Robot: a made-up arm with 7 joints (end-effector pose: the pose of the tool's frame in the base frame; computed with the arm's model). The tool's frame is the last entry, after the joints. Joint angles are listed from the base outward.
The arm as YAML. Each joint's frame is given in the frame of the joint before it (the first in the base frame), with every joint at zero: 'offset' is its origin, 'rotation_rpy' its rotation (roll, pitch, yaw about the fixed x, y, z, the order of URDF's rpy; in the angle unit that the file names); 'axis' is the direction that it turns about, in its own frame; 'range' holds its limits. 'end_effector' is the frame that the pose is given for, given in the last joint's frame.
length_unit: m
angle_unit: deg
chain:
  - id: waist
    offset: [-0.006, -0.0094, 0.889]
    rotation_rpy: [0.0, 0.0, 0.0]
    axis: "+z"
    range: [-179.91, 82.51]
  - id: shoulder
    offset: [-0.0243, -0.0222, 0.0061]
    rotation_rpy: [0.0, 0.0, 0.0]
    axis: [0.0, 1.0, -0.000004]
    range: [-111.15, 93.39]
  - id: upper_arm
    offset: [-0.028, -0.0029, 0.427]
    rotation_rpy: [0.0, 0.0, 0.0]
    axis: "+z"
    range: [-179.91, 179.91]
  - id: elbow
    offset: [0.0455, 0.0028, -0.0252]
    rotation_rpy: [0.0, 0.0, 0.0]
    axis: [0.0, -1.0, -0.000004]
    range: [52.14, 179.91]
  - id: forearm
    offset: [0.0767, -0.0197, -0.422]
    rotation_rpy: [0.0, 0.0, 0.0]
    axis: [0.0, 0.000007, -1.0]
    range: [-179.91, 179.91]
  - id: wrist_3
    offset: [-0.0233, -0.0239, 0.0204]
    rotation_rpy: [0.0, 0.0, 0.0]
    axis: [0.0, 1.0, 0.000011]
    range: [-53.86, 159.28]
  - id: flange
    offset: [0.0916, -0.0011, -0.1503]
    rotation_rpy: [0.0, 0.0, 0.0]
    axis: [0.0, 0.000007, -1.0]
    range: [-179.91, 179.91]
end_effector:
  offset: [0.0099, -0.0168, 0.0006]
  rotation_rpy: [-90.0, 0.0, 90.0]
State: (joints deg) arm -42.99 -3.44 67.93 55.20 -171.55 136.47 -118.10
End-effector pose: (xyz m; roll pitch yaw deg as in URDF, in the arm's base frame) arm 0.3904 0.2022 1.3272 80.39 9.52 170.90
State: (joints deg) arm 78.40 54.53 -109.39 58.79 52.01 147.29 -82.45
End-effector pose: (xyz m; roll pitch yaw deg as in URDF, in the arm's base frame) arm 0.3623 0.0339 1.0056 -79.77 -60.78 119.67
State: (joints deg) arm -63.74 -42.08 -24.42 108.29 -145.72 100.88 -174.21
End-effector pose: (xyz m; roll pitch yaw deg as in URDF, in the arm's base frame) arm -0.4152 0.1475 1.6605 6.99 -25.45 42.29
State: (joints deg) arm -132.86 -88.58 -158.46 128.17 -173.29 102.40 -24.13
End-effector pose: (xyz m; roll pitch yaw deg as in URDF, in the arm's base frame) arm 0.5496 0.7567 0.6557 44.18 9.11 -66.46
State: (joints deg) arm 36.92 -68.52 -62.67 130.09 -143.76 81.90 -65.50
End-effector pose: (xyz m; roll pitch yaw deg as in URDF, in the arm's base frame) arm -0.4845 -0.8010 1.2615 -48.85 57.86 77.04
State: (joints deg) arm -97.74 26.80 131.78 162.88 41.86 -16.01 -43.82
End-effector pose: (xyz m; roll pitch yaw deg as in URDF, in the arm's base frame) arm 0.0334 -0.4410 1.7202 77.01 -30.67 126.67
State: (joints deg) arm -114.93 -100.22 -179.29 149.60 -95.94 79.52 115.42
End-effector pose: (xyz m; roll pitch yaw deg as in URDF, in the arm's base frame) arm 0.4878 0.7133 0.5148 -176.84 15.34 77.59
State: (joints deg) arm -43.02 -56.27 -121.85 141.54 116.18 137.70 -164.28
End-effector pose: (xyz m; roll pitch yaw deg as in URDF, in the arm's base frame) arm -0.6361 0.2678 1.3469 36.57 30.84 -93.91
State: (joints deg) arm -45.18 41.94 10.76 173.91 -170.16 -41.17 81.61
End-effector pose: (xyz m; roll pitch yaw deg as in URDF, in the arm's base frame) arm 0.4662 -0.4233 1.4640 157.23 83.51 36.42
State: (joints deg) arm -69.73 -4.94 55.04 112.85 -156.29 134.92 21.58
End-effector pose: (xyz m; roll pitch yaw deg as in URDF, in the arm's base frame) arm 0.1789 -0.0270 1.7024 162.66 -3.31 -87.68
